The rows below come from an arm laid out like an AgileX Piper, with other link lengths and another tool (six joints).
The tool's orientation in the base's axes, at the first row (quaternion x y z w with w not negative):
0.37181 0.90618 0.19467 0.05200
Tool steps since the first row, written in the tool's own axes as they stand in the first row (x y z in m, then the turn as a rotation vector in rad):
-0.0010 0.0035 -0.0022 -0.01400 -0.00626 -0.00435
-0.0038 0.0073 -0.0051 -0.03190 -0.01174 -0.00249
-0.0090 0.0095 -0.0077 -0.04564 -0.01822 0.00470
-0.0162 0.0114 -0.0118 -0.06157 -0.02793 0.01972
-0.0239 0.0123 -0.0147 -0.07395 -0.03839 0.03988
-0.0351 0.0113 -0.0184 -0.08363 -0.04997 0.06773
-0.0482 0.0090 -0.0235 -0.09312 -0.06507 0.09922
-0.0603 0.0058 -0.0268 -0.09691 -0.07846 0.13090
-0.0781 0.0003 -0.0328 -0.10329 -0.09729 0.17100
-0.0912 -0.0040 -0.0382 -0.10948 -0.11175 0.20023
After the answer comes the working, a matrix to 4 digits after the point.
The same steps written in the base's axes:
0.0025 0.0009 0.0033 0.00492 -0.01514 0.00084
0.0063 0.0005 0.0074 0.01464 -0.03053 -0.00392
0.0108 -0.0025 0.0103 0.02199 -0.04200 -0.01376
0.0163 -0.0076 0.0145 0.03067 -0.05463 -0.03216
0.0217 -0.0132 0.0171 0.03754 -0.06367 -0.05541
0.0282 -0.0228 0.0196 0.04358 -0.06914 -0.08602
0.0349 -0.0350 0.0227 0.04805 -0.07561 -0.12134
0.0407 -0.0465 0.0238 0.04960 -0.07696 -0.15588
0.0484 -0.0643 0.0263 0.05145 -0.08099 -0.20042
0.0537 -0.0779 0.0289 0.05343 -0.08547 -0.23325

The tool's axes in the first row as the columns of a matrix, in the base's axes (rounded; the answer above uses it unrounded):
-0.7181 0.6536 0.2390
0.6941 0.6477 0.3141
0.0505 0.3915 -0.9188

